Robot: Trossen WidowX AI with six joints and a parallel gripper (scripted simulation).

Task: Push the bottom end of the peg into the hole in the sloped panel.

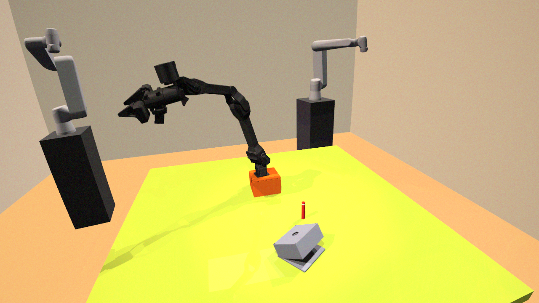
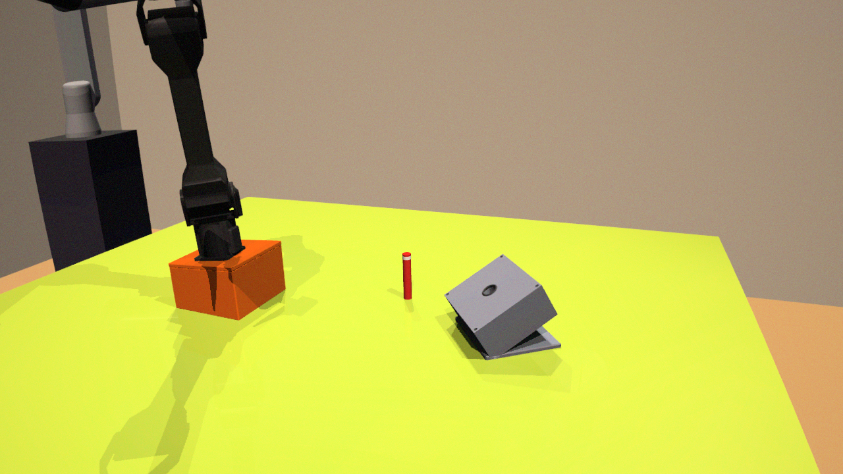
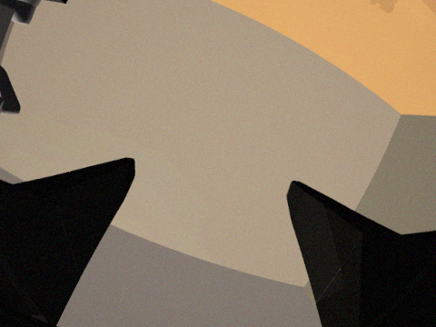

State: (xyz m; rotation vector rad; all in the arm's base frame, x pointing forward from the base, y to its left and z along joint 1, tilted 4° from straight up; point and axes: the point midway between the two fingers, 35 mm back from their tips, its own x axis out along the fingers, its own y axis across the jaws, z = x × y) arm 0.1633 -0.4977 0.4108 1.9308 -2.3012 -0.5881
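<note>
The red round peg lies 180 mm ahead of my gripper tip, 590 mm to the left of it and 450 mm below it. From my gripper tip the other things lie so: grey sloped panel 340 mm ahead, 490 mm to the left, 460 mm below.
</note>
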